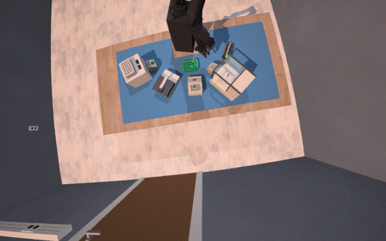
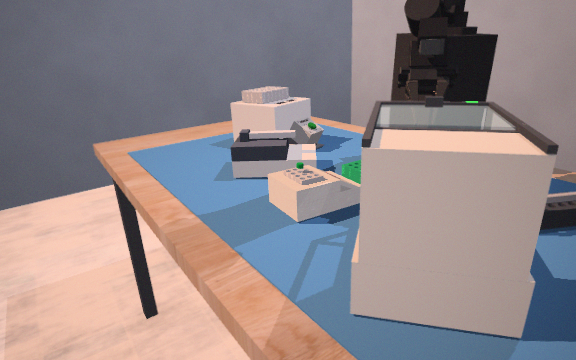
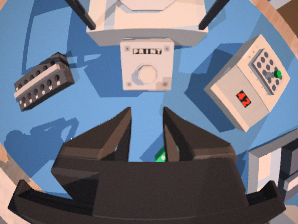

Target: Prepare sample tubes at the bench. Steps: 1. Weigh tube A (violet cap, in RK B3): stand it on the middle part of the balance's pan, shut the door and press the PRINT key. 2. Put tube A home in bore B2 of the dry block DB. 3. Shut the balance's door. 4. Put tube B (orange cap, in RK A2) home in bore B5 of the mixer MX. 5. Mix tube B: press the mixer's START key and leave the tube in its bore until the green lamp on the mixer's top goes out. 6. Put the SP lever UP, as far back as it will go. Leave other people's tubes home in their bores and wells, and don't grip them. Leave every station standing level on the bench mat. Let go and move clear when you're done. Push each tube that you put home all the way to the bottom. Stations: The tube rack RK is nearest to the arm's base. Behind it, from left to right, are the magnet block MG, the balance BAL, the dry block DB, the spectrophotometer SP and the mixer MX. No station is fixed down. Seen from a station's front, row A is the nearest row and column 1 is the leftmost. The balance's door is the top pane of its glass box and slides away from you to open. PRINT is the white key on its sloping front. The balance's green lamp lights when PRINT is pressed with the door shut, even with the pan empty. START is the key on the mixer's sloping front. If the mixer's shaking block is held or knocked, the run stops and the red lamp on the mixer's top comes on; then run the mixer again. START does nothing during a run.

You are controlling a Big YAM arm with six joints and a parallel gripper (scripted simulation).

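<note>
Now: the balance door 150 mm ahead of my hand, 80 mm to the left of it and 50 mm above it. The rest, counted from my hand: rack: 140 mm below, 130 mm to the right, 50 mm behind; blue-capped tube: 130 mm below, 120 mm to the right, 30 mm behind; orange-capped tube: 130 mm below, 90 mm to the right, 70 mm behind.
</note>
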